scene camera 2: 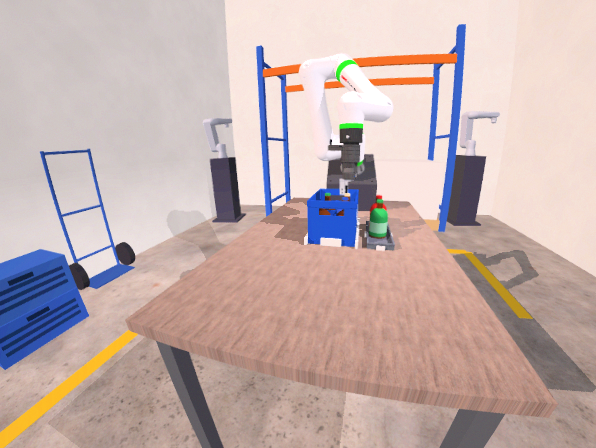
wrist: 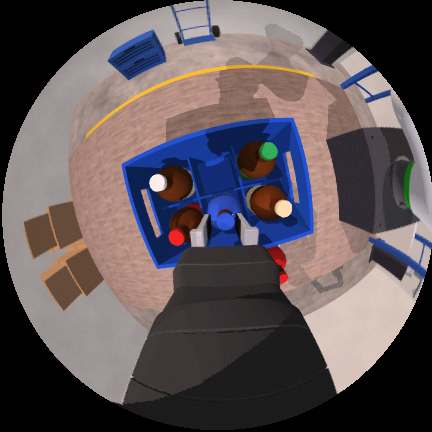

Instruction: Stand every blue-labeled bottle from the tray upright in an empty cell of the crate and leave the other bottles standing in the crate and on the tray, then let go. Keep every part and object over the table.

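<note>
A blue crate stands on the table. A blue bottle with a blue cap stands in its middle cell on the side near the gripper. Brown bottles with a white cap, a red cap, a green cap and a cream cap stand in other cells. The far middle cell is empty. My gripper is open, its fingers on both sides of the blue cap with gaps. A green bottle and a red bottle stand on the tray.
The tray is beside the crate, right of it in the scene view. The crate's walls and dividers surround the bottles close to the fingers. The dark robot base is beyond the crate's short side. Cardboard boxes are beyond the table in the wrist view.
</note>
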